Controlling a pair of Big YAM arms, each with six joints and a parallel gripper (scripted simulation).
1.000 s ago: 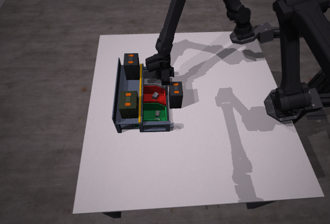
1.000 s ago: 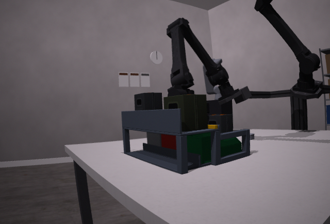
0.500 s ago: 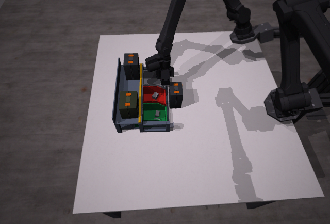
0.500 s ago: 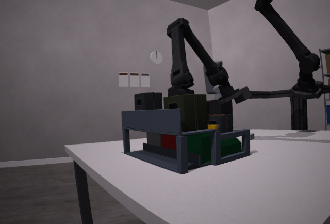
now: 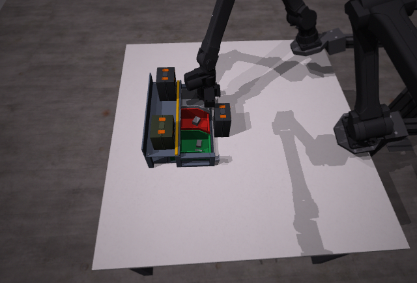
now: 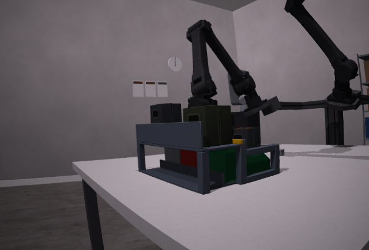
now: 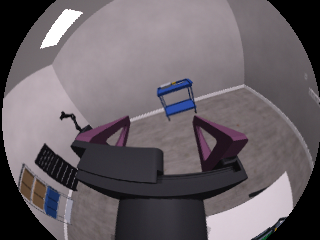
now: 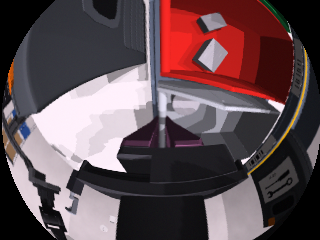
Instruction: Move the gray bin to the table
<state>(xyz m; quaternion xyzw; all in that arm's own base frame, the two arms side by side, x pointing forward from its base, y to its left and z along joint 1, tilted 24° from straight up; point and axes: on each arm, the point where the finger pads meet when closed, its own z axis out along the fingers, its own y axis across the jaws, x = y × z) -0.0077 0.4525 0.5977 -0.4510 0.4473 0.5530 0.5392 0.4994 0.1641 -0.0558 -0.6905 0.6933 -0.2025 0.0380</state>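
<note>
The gray bin is 80 mm ahead of my right hand, 10 mm to the right of it and 10 mm above it. Also, from my right hand: green bin (210 mm to the left, 110 mm ahead, 10 mm above); then red bin (100 mm to the left, 100 mm ahead, 10 mm above); then shelf (130 mm ahead, 100 mm to the left, 30 mm above).
</note>
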